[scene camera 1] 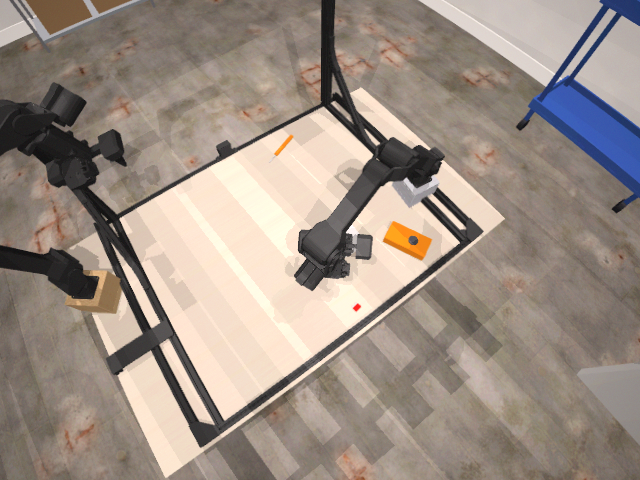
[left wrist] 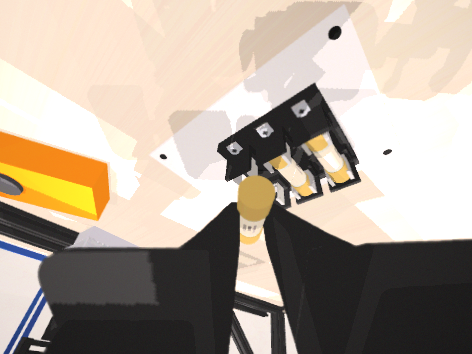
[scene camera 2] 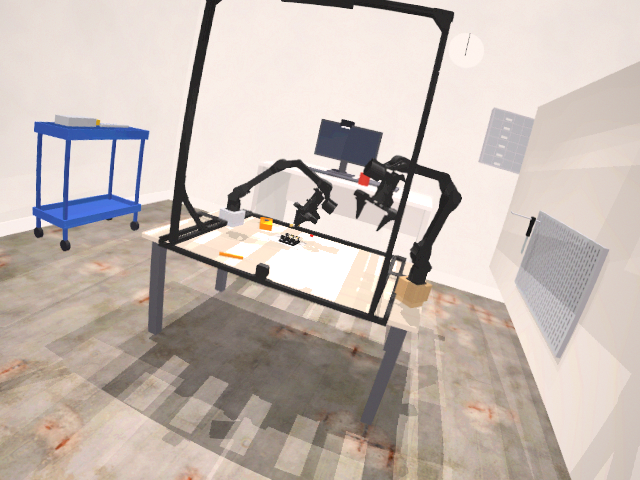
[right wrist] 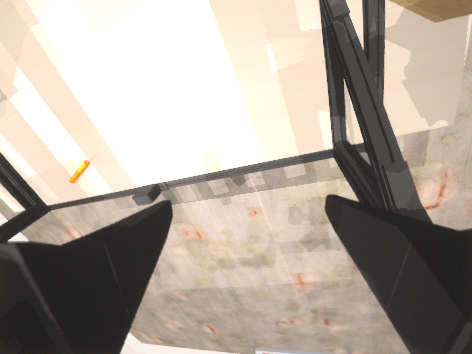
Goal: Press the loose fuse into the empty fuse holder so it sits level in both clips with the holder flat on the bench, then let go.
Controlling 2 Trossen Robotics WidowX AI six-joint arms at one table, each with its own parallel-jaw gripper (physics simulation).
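Frame: origin at the left arm's base, x ahead, y left, z up, level; centimetres.
Seen in the pictures: left gripper, fingertip midpoint: [left wrist: 250,210] [scene camera 2: 294,225]; right gripper, fingertip midpoint: [scene camera 1: 110,172] [scene camera 2: 366,225] [right wrist: 249,204]; left arm's base, origin of the base link: [scene camera 1: 418,176] [scene camera 2: 232,209]; right arm's base, origin of the base link: [scene camera 1: 85,287] [scene camera 2: 416,281].
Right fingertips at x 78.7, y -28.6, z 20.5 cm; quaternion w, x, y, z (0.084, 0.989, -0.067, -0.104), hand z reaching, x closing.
Observation:
Pixels of each thing's middle, then the offset from my right fingertips to it. "pt": a spot on its surface instead.
- white plate, surface spot: [left wrist: 345,65] pt dx -38.5, dy +36.1, dz -28.0 cm
- loose fuse, body centre: [left wrist: 251,215] dx -45.0, dy +36.0, dz -19.8 cm
- orange block, body centre: [left wrist: 32,176] [scene camera 1: 407,240] [scene camera 2: 266,223] dx -65.6, dy +43.3, dz -26.5 cm
- small red piece, body centre: [scene camera 1: 356,306] dx -41.7, dy +52.7, dz -27.9 cm
- orange-handled tool, body centre: [right wrist: 82,168] [scene camera 1: 280,148] [scene camera 2: 236,256] dx -47.8, dy -7.9, dz -27.5 cm
The black fuse holder [left wrist: 283,120] [scene camera 2: 289,239] stands on a white plate [left wrist: 345,65]. Two of its bays hold fuses, a middle one [left wrist: 295,176] and an end one [left wrist: 330,159]; the bay at the left end is empty, partly hidden. My left gripper [left wrist: 250,210] [scene camera 2: 296,223] is shut on the loose fuse [left wrist: 255,192], which has a gold cap towards the camera and overlaps the empty bay's near edge in the left wrist view. The height gap is unclear. In scene camera 1 the arm hides the holder. My right gripper [right wrist: 249,204] [scene camera 2: 369,222] is open, raised, far from the holder.
An orange block [scene camera 1: 400,237] [scene camera 2: 266,223] [left wrist: 65,162] with a dark round knob lies beside the left arm. A small red piece [scene camera 1: 356,307] lies near the table edge. An orange-handled tool [scene camera 1: 283,145] [scene camera 2: 231,255] [right wrist: 79,171] lies near the opposite edge. Black frame rails border the table.

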